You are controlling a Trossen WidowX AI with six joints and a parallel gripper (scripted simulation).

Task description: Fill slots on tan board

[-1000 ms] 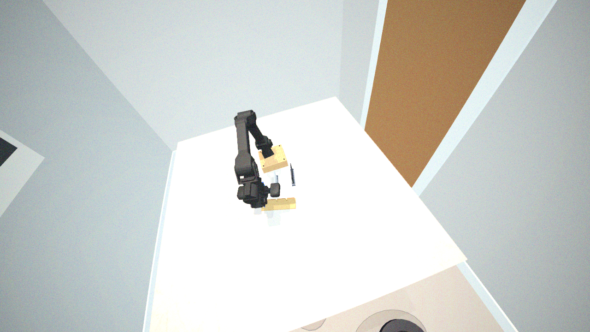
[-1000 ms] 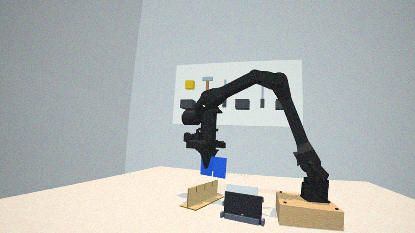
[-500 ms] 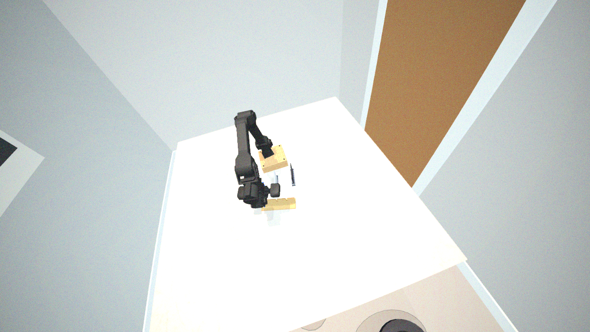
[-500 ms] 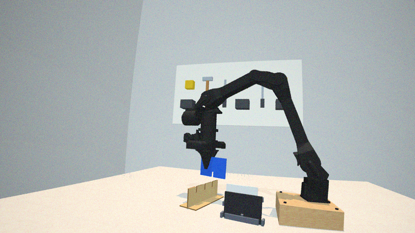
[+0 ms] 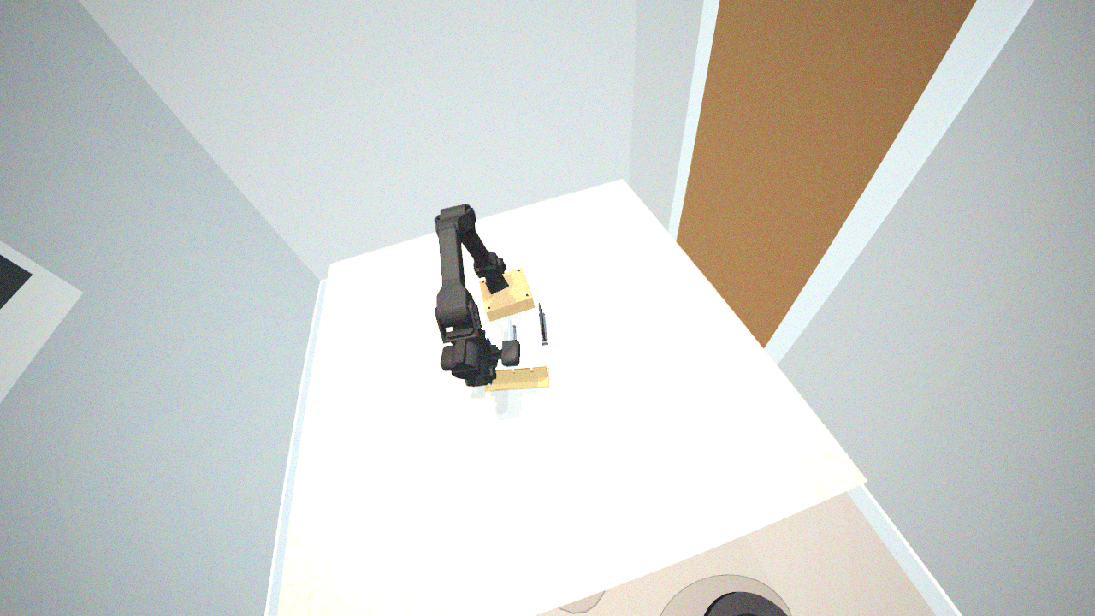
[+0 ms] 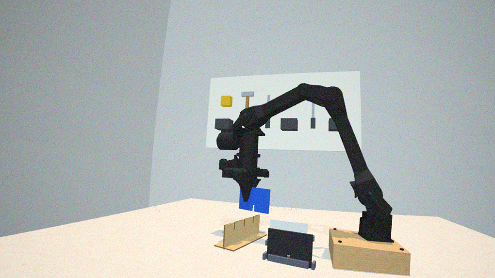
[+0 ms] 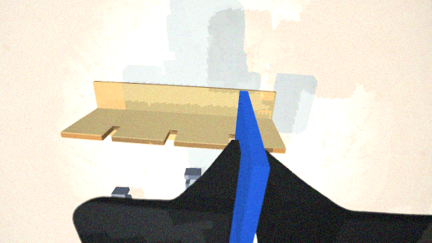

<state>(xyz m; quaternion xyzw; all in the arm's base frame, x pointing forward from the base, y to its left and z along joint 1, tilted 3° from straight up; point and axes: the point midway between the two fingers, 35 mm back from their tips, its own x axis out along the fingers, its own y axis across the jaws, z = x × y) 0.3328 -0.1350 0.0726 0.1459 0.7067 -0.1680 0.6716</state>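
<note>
The blue board lies 20 mm behind my gripper tip and 10 mm to the left of it. Round my gripper tip: tan board 60 mm to the left, 70 mm below; black board 120 mm behind, 200 mm to the left, 70 mm below.
</note>
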